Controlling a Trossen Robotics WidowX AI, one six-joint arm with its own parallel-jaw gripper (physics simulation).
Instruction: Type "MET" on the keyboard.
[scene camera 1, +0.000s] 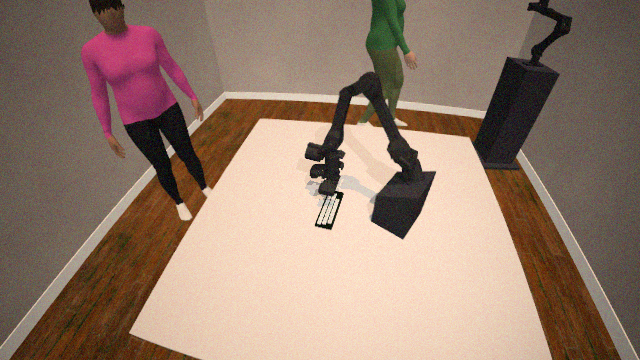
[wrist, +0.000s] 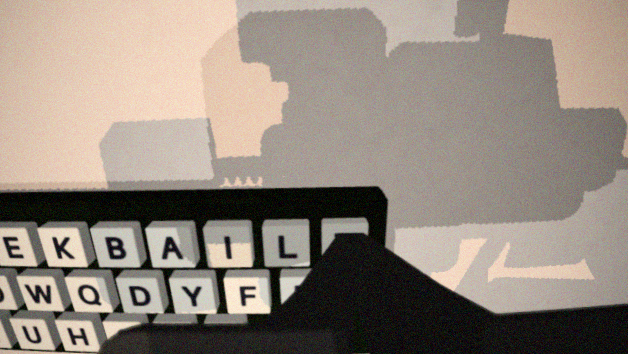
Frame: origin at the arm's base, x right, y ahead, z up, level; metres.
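Where they show: gripper, between the fingertips: (wrist: 350, 246); arm's base, origin of its link: (scene camera 1: 415, 178).
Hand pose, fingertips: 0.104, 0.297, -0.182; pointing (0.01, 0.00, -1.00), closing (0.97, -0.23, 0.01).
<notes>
Each offset is from my fingertips to the top centre of the thing, as dx, dy, dz.
The black keyboard {-0.088, +0.004, +0.001} (scene camera 1: 328, 214) (wrist: 190, 204) with white keys lies flat on the pale floor sheet. In the wrist view its top row shows the E key {-0.111, +0.029, +0.001} (wrist: 19, 246) at the left edge, then K, B, A, I and L. The last key {-0.001, +0.001, +0.000} (wrist: 345, 226) of that row, at the right end, has its letter covered by my fingertips. My gripper (scene camera 1: 327, 191) (wrist: 350, 246) is shut and empty, pointing down at this end key; whether it touches the key cannot be told. The tops of a few bottom-row keys show above the dark gripper body, their letters hidden.
The pale sheet (scene camera 1: 320, 290) carries my arm's dark base block (scene camera 1: 400, 205), right of the keyboard. A figure in pink (scene camera 1: 135, 75) stands at the left edge, another in green (scene camera 1: 385, 30) behind. A second arm stands on a dark pedestal (scene camera 1: 515, 110) at the back right.
</notes>
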